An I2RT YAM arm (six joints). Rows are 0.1 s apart.
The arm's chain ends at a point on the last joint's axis. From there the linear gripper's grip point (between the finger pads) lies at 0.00 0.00 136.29 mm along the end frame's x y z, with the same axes.
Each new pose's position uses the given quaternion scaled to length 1; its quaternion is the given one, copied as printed.
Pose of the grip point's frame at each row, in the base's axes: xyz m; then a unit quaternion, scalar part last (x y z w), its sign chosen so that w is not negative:
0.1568 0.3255 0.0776 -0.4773 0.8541 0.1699 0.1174
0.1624 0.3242 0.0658 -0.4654 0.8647 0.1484 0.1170
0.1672 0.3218 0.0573 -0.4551 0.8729 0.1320 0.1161
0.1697 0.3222 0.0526 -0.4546 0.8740 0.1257 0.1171
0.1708 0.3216 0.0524 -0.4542 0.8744 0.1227 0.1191
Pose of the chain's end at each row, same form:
0.1516 0.2707 0.2023 -0.4773 0.8541 0.1699 0.1174
0.1536 0.2744 0.1924 -0.4654 0.8647 0.1484 0.1170
0.1560 0.2760 0.1852 -0.4551 0.8729 0.1320 0.1161
0.1574 0.2777 0.1808 -0.4546 0.8740 0.1257 0.1171
0.1576 0.2776 0.1807 -0.4542 0.8744 0.1227 0.1191

